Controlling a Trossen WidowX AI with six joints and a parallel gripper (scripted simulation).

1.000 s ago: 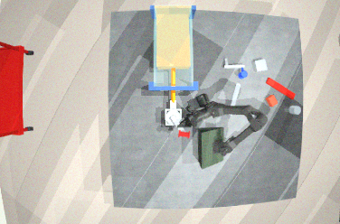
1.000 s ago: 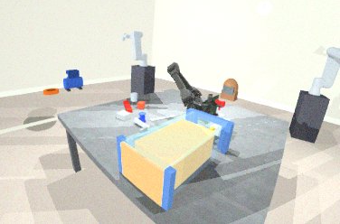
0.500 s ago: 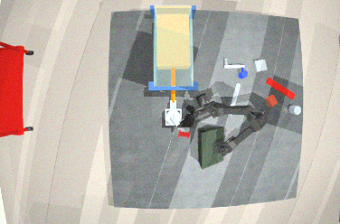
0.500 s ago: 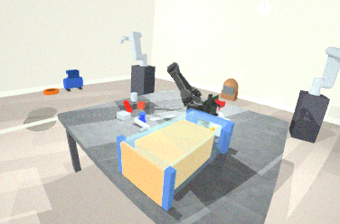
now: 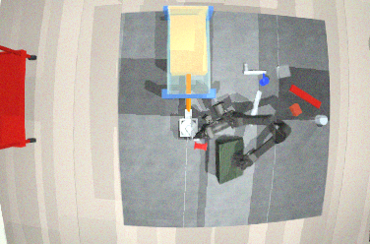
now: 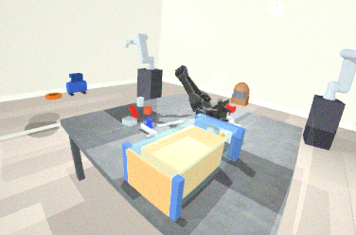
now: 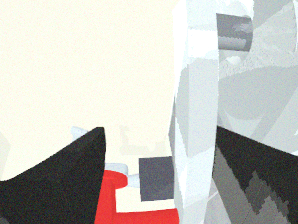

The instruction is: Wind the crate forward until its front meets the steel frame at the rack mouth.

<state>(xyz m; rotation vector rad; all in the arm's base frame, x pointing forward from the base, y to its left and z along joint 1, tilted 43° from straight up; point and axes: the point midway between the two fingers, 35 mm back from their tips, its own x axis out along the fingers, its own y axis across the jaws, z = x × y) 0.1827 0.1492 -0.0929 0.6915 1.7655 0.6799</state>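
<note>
Now: gripper tip 1 cm to the left of the winch handle with red grip, 1 cm past it and 1 cm above it. The rest, counted from my gripper tip: blue frame: 21 cm ahead, 2 cm below, 1 cm to the right; white bar: 38 cm to the right, 13 cm below, 9 cm ahead; white winch: 10 cm below, 3 cm ahead, 1 cm to the left.
</note>
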